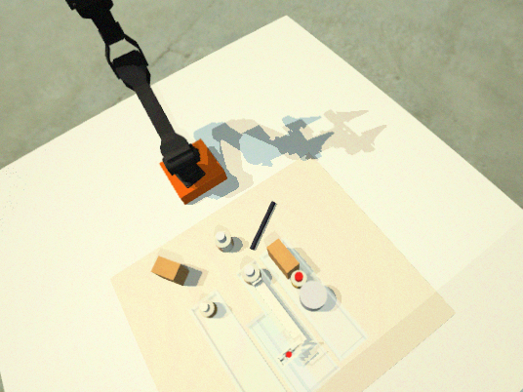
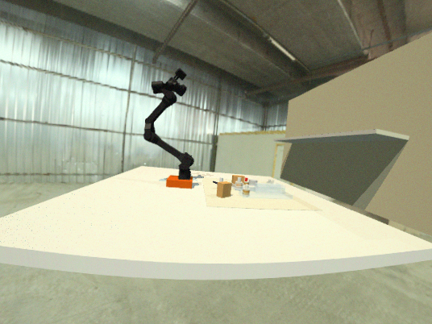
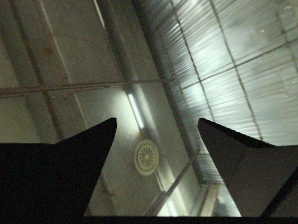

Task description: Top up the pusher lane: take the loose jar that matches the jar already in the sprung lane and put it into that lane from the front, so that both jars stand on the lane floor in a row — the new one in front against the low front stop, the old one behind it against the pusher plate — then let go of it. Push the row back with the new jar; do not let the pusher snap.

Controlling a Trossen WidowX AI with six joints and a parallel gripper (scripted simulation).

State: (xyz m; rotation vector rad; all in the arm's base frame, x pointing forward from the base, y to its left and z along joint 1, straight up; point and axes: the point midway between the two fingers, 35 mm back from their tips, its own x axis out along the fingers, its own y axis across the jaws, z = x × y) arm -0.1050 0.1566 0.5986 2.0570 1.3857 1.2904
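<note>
Right now the brown box is 620 mm below my gripper tip, 450 mm ahead of it and 170 mm to the right of it. Round my gripper tip: pale disc: 630 mm below, 560 mm ahead, 170 mm to the right; then black rod: 650 mm below, 340 mm ahead, 140 mm to the right.
</note>
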